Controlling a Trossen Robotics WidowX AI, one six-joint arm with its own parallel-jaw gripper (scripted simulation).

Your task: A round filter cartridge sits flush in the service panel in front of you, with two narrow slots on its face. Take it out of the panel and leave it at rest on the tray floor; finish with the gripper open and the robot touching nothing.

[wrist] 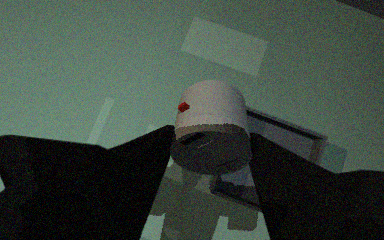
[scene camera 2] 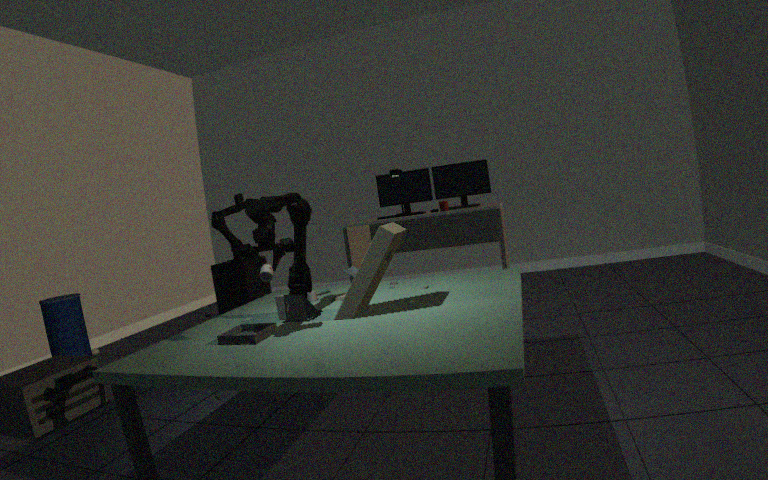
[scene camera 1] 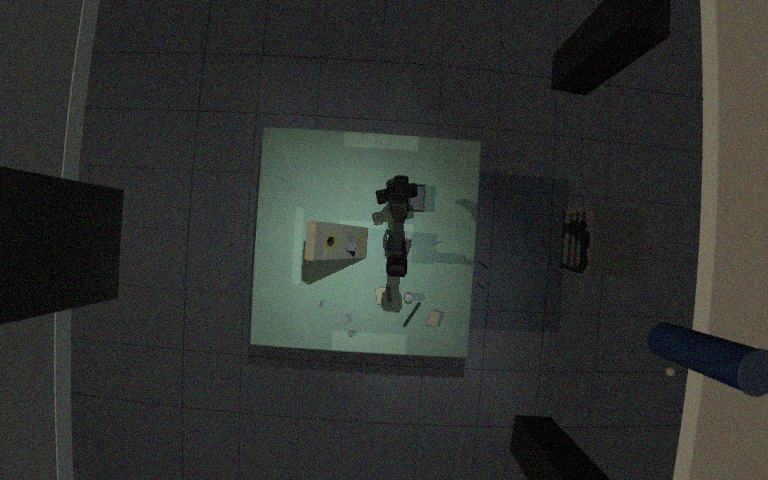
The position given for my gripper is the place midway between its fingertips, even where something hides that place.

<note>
In view: my gripper (scene camera 2: 266, 271), a round filter cartridge (wrist: 211, 136) and a square tray (scene camera 2: 251, 334).
My gripper also shows in the wrist view (wrist: 210, 136).
</note>
